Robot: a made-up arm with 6 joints. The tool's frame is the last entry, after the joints. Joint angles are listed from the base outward. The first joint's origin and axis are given. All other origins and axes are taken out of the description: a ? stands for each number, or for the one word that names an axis. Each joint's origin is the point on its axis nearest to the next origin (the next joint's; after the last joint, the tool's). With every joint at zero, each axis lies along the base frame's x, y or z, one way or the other. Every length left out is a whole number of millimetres.
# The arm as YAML. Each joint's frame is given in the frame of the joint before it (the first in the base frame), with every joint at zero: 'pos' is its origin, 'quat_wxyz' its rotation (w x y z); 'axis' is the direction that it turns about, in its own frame. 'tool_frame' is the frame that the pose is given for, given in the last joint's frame.
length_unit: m
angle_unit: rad
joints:
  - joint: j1
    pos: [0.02, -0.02, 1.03]
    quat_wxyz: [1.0, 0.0, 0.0, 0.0]
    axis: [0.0, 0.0, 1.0]
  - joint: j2
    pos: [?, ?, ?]
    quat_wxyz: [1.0, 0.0, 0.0, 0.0]
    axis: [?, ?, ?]
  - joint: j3
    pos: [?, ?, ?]
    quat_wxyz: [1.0, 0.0, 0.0, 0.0]
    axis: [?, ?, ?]
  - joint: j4
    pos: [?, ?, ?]
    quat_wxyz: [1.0, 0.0, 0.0, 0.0]
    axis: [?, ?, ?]
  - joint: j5
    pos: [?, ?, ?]
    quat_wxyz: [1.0, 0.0, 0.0, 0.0]
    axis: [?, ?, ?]
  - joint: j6
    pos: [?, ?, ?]
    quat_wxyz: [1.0, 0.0, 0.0, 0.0]
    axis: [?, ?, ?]
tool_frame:
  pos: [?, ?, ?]
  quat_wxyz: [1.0, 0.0, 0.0, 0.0]
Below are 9 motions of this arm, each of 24 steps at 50 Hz.
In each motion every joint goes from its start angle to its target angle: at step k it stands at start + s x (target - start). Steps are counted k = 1, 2, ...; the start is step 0. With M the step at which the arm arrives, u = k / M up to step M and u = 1 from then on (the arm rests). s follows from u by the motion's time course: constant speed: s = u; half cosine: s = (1 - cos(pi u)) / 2; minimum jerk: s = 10 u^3 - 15 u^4 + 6 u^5.
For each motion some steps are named. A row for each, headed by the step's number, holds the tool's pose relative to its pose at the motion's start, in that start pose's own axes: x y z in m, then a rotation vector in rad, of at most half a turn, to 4 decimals.
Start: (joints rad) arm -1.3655 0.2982 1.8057 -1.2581 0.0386 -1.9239
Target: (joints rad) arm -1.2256 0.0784 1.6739 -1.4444 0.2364 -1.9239
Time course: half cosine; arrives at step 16
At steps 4, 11, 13, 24:
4: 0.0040 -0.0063 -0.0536 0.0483 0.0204 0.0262
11: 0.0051 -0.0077 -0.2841 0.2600 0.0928 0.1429
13: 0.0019 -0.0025 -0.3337 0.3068 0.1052 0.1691
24: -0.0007 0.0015 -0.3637 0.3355 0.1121 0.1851

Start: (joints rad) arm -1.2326 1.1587 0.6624 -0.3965 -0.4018 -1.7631
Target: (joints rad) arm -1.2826 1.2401 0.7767 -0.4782 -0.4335 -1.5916
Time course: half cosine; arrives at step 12
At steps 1, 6, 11, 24:
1: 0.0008 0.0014 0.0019 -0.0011 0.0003 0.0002
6: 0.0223 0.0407 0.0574 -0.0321 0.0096 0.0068
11: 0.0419 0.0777 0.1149 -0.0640 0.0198 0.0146
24: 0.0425 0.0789 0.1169 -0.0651 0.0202 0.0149

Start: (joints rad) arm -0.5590 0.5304 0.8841 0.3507 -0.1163 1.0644
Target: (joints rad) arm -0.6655 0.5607 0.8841 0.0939 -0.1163 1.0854
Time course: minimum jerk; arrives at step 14
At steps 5, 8, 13, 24:
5: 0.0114 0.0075 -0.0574 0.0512 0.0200 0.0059
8: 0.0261 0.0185 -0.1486 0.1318 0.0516 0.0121
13: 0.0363 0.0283 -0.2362 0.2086 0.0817 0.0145
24: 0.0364 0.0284 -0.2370 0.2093 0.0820 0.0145

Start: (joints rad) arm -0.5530 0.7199 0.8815 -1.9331 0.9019 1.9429
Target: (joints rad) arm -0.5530 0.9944 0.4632 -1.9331 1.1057 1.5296
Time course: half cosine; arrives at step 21
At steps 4, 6, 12, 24:
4: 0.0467 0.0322 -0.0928 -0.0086 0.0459 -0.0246
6: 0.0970 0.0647 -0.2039 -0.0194 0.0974 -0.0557
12: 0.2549 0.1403 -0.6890 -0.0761 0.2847 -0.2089
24: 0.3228 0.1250 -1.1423 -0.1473 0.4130 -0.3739

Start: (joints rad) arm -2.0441 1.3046 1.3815 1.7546 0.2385 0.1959
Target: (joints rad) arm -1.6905 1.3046 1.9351 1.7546 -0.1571 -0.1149
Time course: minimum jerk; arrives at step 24
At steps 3, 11, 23, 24:
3: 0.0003 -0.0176 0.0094 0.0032 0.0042 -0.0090
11: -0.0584 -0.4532 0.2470 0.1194 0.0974 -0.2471
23: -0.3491 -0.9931 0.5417 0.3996 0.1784 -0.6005
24: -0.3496 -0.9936 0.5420 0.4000 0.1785 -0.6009

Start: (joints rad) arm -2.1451 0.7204 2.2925 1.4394 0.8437 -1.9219
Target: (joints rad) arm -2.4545 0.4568 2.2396 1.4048 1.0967 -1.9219
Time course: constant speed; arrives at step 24
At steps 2, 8, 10, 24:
2: -0.0015 0.0030 0.0443 -0.0281 0.0136 0.0202
8: 0.0002 0.0244 0.1735 -0.1114 0.0592 0.0822
10: 0.0029 0.0355 0.2150 -0.1387 0.0759 0.1033
24: 0.0492 0.1646 0.4732 -0.3223 0.2135 0.2563

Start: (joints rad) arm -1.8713 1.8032 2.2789 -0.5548 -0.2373 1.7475
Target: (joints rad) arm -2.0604 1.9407 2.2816 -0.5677 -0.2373 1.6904
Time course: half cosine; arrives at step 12
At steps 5, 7, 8, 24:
5: -0.0319 0.0472 -0.2077 0.0149 0.0811 0.0227
7: -0.0652 0.0780 -0.3521 0.0273 0.1385 0.0369
8: -0.0837 0.0918 -0.4189 0.0336 0.1654 0.0430
24: -0.1283 0.1194 -0.5562 0.0477 0.2215 0.0546

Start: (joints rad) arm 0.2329 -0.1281 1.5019 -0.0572 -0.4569 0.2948
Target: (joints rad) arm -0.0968 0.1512 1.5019 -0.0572 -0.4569 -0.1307
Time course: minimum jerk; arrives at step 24
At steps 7, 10, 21, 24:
7: 0.0607 0.0284 -0.0892 0.0200 0.0470 -0.0108
10: 0.1319 0.0500 -0.2100 0.0466 0.1061 -0.0318
21: 0.3048 0.0009 -0.6386 0.1419 0.2842 -0.1558
24: 0.3078 -0.0027 -0.6496 0.1444 0.2882 -0.1599

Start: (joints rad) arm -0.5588 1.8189 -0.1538 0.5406 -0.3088 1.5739
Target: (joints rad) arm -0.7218 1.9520 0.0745 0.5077 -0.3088 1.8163
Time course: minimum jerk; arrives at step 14
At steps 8, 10, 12, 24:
8: 0.0718 -0.0415 -0.1481 -0.0424 -0.0315 -0.0735
10: 0.0990 -0.0509 -0.1998 -0.0566 -0.0394 -0.0998
12: 0.1143 -0.0549 -0.2278 -0.0641 -0.0430 -0.1141
24: 0.1172 -0.0555 -0.2331 -0.0655 -0.0436 -0.1168

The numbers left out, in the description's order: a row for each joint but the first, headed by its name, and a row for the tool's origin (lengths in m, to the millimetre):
j2: xyz 0.24 0.01 0.0, axis 0.0 1.0 0.0
j3: xyz -0.02 0.0 1.17, axis 0.0 -1.0 0.0
j4: xyz 1.31 0.0 0.27, axis -1.0 0.0 0.0
j5: xyz 0.0 -0.02 0.03, axis 0.0 -1.0 0.0
j6: xyz 0.13 0.0 0.01, axis -1.0 0.0 0.0
tool: xyz 0.0 0.01 0.01

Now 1 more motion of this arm.
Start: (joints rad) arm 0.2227 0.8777 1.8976 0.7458 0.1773 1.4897
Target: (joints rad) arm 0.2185 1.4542 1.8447 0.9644 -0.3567 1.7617
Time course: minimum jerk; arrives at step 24
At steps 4, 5, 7, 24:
4: -0.0080 0.0451 0.0339 -0.0149 -0.0135 0.0365
5: -0.0155 0.0819 0.0615 -0.0273 -0.0249 0.0662
7: -0.0435 0.1918 0.1449 -0.0658 -0.0607 0.1548
24: -0.6889 1.1054 0.8789 -0.5100 -0.5221 0.9189

